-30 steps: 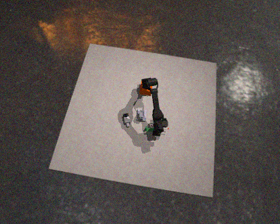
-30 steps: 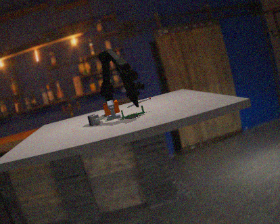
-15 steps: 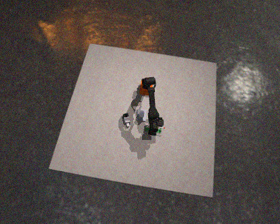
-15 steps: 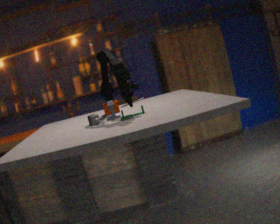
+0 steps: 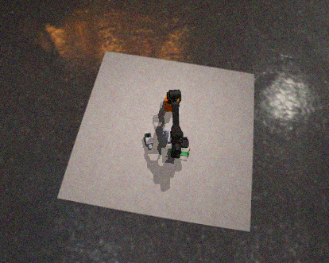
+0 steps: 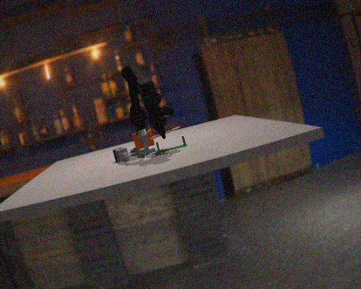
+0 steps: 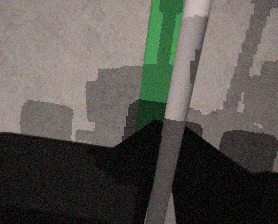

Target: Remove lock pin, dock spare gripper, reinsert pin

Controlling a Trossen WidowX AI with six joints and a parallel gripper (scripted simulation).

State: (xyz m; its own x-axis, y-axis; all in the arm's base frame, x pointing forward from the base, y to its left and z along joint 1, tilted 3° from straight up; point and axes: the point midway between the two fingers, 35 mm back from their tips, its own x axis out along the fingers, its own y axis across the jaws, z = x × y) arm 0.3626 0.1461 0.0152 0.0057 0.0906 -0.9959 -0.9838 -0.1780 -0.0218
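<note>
Right now the green pin cradle is 20 mm to the left of my gripper tip and 30 mm below it. Round my gripper tip: mount (90 mm behind, 110 mm to the right); then spare gripper (10 mm behind, 210 mm to the right, 30 mm below).
</note>
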